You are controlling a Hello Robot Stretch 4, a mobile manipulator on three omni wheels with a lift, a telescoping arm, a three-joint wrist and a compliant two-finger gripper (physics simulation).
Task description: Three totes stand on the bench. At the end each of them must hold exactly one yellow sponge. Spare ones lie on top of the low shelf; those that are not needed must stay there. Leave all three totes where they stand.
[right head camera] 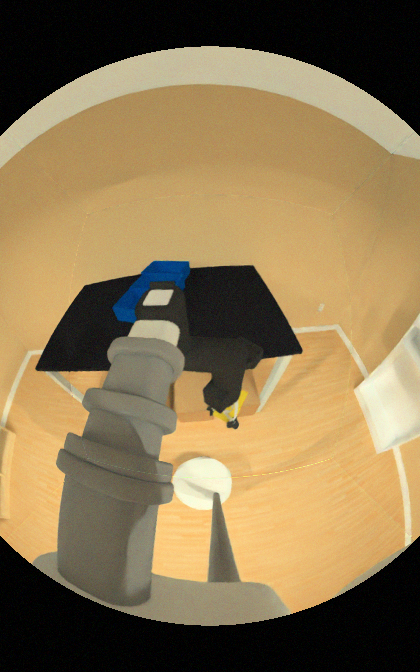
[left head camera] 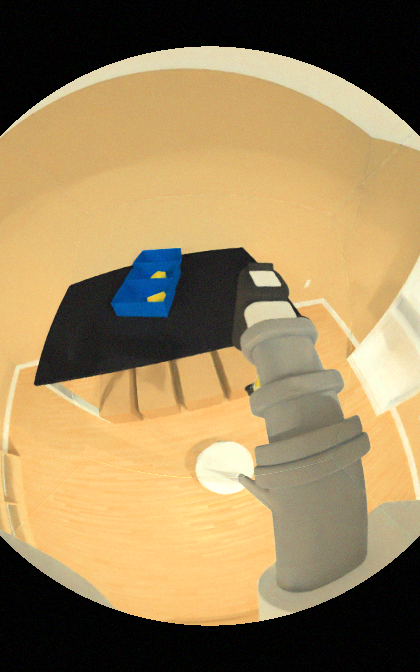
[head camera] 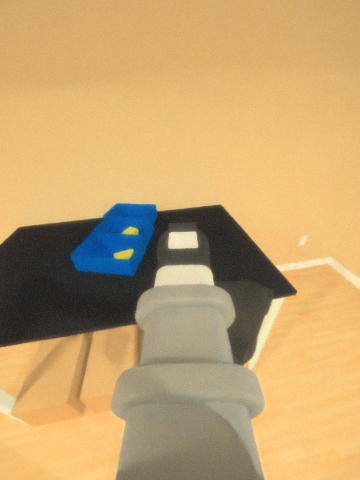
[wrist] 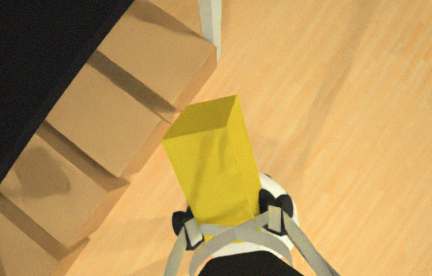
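Three blue totes stand in a row on the black bench. The near tote holds a yellow sponge. The middle tote holds another yellow sponge. In the far tote no sponge shows; its floor is partly hidden. My gripper is shut on a third yellow sponge, off the bench's front edge near its right end. The arm hides part of the totes in the right head view.
Several tan boxes stand under the bench. My arm reaches over the bench. White furniture stands at the right, tan furniture at the left edge. No spare sponges show on either.
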